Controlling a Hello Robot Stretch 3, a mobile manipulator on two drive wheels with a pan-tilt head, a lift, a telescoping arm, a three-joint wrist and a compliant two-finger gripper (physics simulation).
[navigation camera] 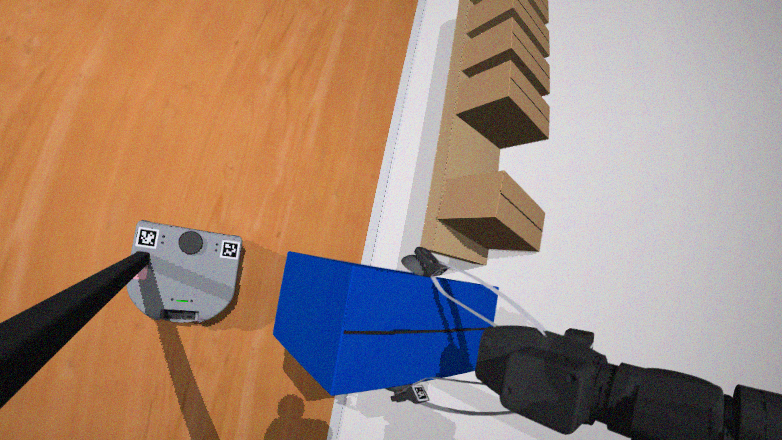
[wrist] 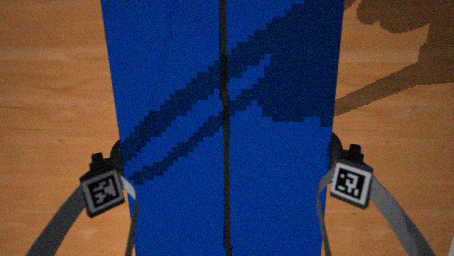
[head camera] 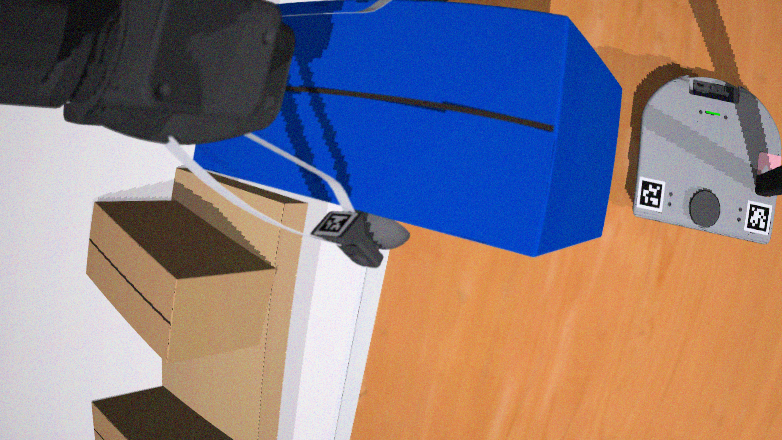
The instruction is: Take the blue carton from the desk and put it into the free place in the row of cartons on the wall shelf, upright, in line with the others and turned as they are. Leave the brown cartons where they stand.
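Places are measured from the robot's base along level axes (x ahead, y left, z up), in metres.
Pixels of known places: gripper, fingertip midpoint: [head camera: 412, 107]; robot's base, origin of the base link: [navigation camera: 190, 241] [head camera: 702, 206].
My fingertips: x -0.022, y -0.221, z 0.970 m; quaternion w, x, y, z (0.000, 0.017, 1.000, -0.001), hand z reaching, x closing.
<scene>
For each thing: its top centre in the pictures, then the offset to it from my fingertips. Level surfaces: height alone.
- blue carton, middle of its top: [head camera: 339, 92] [navigation camera: 437, 331] 0.001 m back, 0.018 m right, 0.050 m up
- end brown carton, middle of its top: [head camera: 123, 276] [navigation camera: 524, 214] 0.225 m ahead, 0.450 m right, 0.079 m down
- wooden floor, its level: 0.970 m down
The blue carton [head camera: 437, 158] [navigation camera: 404, 300] [wrist: 280, 200] is between the two fingers of my gripper [head camera: 377, 117] [navigation camera: 413, 328] [wrist: 226, 151], which touch its long sides. It is held high, with the dark stripe facing up. In the head view one finger lies along its lower side; the other fingertip is out of view. In the navigation view an end brown carton [navigation camera: 470, 199] stands on the shelf [navigation camera: 440, 175], then a free place, then several brown cartons [navigation camera: 486, 90]. The blue carton's stripe runs at a different slant in the head view from that of the brown carton [head camera: 218, 311].
The shelf [head camera: 281, 306] and white wall [head camera: 43, 328] are at the left in the head view. The robot's grey base [head camera: 705, 147] [navigation camera: 185, 273] stands on the wooden floor [head camera: 519, 339] [navigation camera: 191, 109]. The shelf's end is close beside one finger. The black mast [navigation camera: 65, 322] crosses the navigation view's lower left.
</scene>
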